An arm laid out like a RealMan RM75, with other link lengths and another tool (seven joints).
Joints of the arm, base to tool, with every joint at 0 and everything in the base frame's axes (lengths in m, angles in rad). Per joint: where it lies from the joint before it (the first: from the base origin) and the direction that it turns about. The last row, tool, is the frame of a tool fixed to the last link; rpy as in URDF.
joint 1: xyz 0.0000 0.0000 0.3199 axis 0 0 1
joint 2: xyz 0.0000 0.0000 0.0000 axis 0 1 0
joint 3: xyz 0.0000 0.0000 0.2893 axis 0 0 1
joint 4: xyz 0.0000 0.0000 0.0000 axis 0 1 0
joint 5: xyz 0.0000 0.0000 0.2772 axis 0 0 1
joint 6: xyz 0.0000 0.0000 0.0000 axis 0 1 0
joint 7: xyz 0.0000 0.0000 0.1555 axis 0 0 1
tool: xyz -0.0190 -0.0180 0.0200 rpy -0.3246 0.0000 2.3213
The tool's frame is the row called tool.
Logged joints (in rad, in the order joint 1, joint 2, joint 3, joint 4, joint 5, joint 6, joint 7), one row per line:
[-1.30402 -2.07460 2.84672 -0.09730 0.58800 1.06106 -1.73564]
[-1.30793 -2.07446 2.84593 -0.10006 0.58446 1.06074 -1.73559]
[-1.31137 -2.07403 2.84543 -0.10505 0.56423 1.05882 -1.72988]
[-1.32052 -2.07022 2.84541 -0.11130 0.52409 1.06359 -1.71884]
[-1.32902 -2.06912 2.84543 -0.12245 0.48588 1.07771 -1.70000]
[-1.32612 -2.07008 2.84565 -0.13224 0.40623 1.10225 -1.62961]
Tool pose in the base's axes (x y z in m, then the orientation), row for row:
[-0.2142 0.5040 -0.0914 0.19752 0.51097 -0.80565 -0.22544]
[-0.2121 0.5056 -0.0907 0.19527 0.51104 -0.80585 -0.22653]
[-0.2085 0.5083 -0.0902 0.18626 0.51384 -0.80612 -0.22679]
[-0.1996 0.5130 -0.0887 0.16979 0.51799 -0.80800 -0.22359]
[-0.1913 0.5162 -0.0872 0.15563 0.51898 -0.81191 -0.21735]
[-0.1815 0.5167 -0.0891 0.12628 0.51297 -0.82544 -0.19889]
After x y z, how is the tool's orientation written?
As a quaternion, w x y z.
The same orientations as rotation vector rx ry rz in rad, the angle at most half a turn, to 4 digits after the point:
[1.4302 -2.2551 -0.6310]
[1.4322 -2.2584 -0.6348]
[1.4471 -2.2702 -0.6387]
[1.4719 -2.2960 -0.6354]
[1.4863 -2.3253 -0.6225]
[1.4936 -2.4034 -0.5791]

